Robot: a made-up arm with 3 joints. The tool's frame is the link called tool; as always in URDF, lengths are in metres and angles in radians. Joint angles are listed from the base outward. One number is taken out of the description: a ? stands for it. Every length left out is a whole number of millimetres.
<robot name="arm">
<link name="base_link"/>
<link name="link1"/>
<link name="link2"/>
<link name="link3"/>
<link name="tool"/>
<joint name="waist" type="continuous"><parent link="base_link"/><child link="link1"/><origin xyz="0 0 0.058" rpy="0 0 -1.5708"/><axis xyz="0 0 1"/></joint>
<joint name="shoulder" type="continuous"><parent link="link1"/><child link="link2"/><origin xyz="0.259 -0.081 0" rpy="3.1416 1.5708 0"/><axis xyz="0 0 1"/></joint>
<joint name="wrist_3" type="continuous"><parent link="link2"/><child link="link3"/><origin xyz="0.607 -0.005 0" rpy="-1.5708 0 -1.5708"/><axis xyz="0 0 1"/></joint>
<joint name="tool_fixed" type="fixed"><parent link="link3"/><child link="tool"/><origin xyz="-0.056 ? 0" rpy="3.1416 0 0"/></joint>
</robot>
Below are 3 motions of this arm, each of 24 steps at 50 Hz.
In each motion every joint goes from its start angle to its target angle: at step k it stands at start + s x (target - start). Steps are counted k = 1, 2, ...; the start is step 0. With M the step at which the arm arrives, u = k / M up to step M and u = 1 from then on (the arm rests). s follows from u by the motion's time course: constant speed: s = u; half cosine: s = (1 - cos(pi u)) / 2; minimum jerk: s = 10 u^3 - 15 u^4 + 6 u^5.
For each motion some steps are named. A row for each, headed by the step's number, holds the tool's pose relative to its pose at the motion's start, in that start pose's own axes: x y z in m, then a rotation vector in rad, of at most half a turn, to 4 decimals.
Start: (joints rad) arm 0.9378 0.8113 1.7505
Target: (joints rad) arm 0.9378 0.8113 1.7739
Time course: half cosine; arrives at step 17
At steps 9, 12, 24:
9: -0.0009 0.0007 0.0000 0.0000 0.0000 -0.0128
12: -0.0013 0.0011 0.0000 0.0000 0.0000 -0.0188
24: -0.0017 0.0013 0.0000 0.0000 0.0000 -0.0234

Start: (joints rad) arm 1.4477 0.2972 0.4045
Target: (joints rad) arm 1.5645 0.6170 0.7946
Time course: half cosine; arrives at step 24
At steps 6, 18, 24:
6: -0.0231 -0.0115 0.0058 -0.0245 0.0402 -0.0409
18: -0.1236 -0.0724 0.0541 -0.1831 0.2072 -0.2401
24: -0.1417 -0.0857 0.0679 -0.2236 0.2352 -0.2814

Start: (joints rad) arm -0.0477 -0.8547 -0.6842
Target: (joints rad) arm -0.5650 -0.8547 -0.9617
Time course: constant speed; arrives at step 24
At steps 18, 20, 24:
18: -0.1436 -0.0387 0.1213 -0.2058 0.2070 -0.0480
20: -0.1585 -0.0391 0.1367 -0.2259 0.2325 -0.0538
24: -0.1874 -0.0374 0.1684 -0.2641 0.2848 -0.0656

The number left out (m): 0.072
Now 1 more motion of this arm.
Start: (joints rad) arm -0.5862 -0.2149 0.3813
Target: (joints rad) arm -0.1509 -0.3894 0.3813
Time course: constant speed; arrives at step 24
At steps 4, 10, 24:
4: 0.0363 0.0150 -0.0066 0.0261 -0.0208 0.0707
10: 0.0875 0.0444 -0.0154 0.0688 -0.0505 0.1757
24: 0.1853 0.1418 -0.0294 0.1843 -0.1111 0.4161

